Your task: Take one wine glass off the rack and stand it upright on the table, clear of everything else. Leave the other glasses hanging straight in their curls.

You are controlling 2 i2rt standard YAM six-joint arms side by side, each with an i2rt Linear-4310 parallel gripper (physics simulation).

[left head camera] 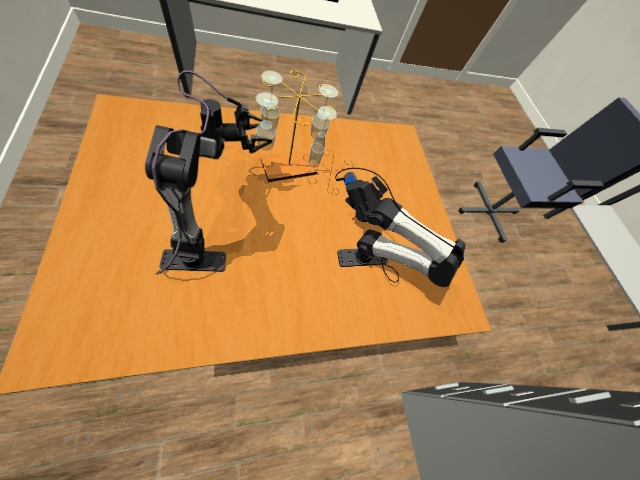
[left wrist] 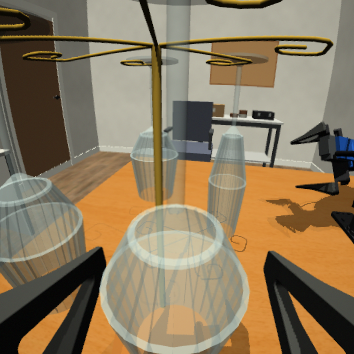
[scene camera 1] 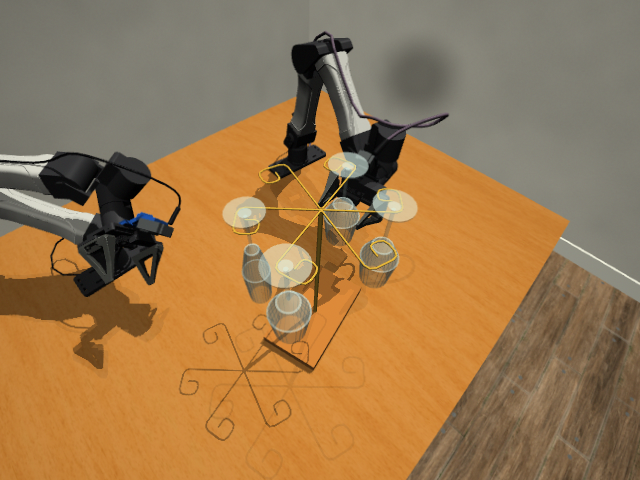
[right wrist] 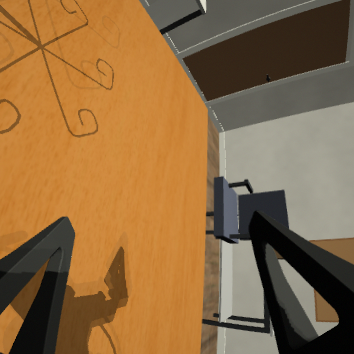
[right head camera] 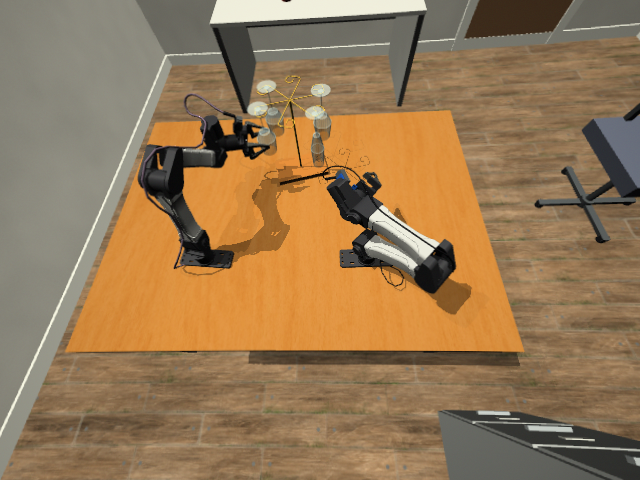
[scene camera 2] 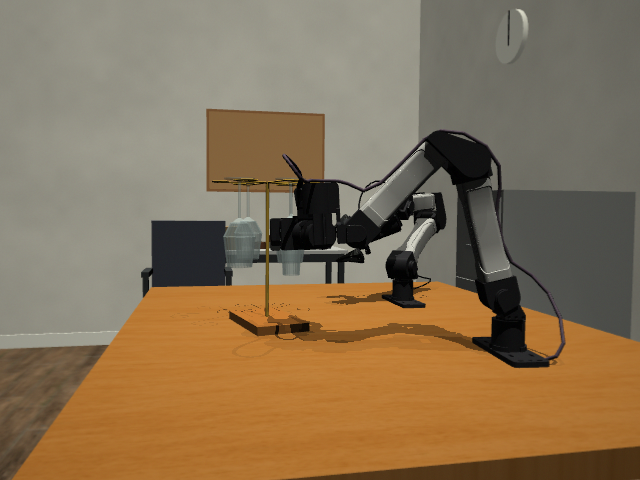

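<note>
The rack's brass post (left head camera: 293, 139) (scene camera 1: 317, 258) (scene camera 2: 267, 258) (left wrist: 157, 125) stands upright. Four glasses hang upside down from its curls. The near-left glass (left head camera: 264, 135) (scene camera 1: 341, 227) (left wrist: 175, 295) hangs between the fingers of my left gripper (left head camera: 265, 132) (right head camera: 266, 138) (left wrist: 183, 258), which is open, with a gap on each side in the left wrist view. A second glass (scene camera 1: 378, 266) (left wrist: 40, 235), a third glass (scene camera 1: 288, 317) (left wrist: 154, 170) and a slim glass (left head camera: 316, 152) (scene camera 1: 255, 273) (left wrist: 227, 185) hang straight. My right gripper (scene camera 1: 131, 280) (right wrist: 162, 222) is open and empty, away from the rack.
The rack's wooden base (scene camera 1: 330, 330) (scene camera 2: 258, 324) sits on the orange table (left head camera: 289, 310) (right head camera: 289, 310). Two curls hold no glass. A white desk (right head camera: 320, 12) and a dark chair (left head camera: 537, 175) stand on the floor beyond the table's edges.
</note>
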